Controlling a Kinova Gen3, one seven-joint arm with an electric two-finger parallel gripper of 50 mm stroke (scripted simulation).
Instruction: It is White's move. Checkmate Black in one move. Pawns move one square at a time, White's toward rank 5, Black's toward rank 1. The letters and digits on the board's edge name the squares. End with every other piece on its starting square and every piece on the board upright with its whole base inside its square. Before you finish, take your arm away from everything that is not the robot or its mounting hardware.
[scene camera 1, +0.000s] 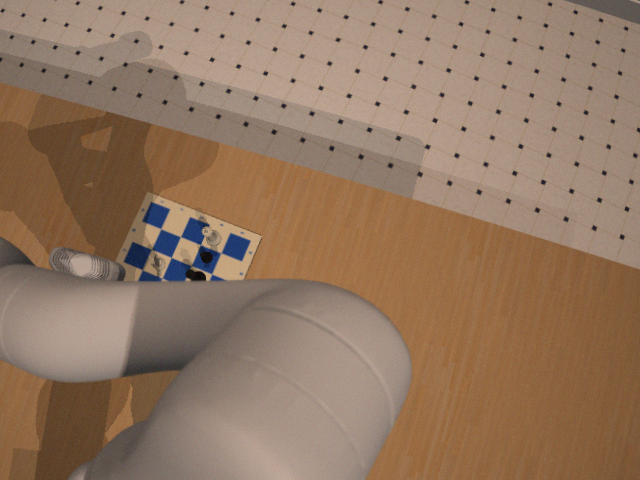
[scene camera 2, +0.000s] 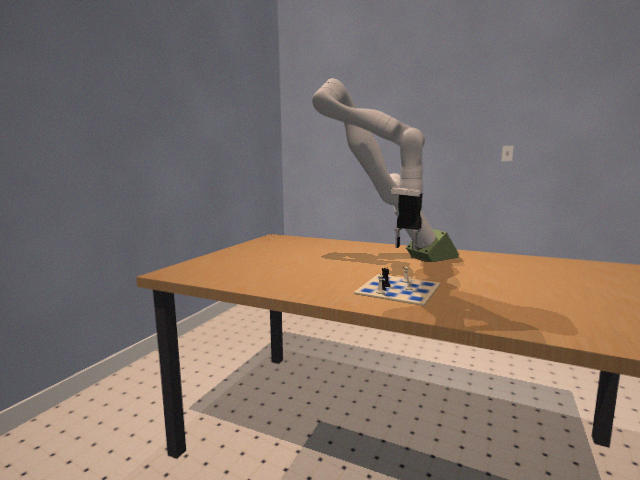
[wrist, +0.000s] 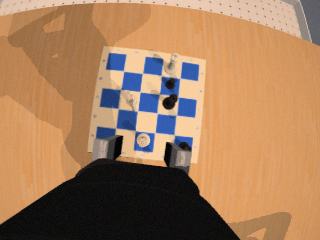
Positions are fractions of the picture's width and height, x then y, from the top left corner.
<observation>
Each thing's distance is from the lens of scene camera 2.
my gripper (scene camera 2: 0.63, 0.52): 1.31 m
blue-and-cream chessboard (scene camera 2: 0.66, 0.61): 1.25 m
</observation>
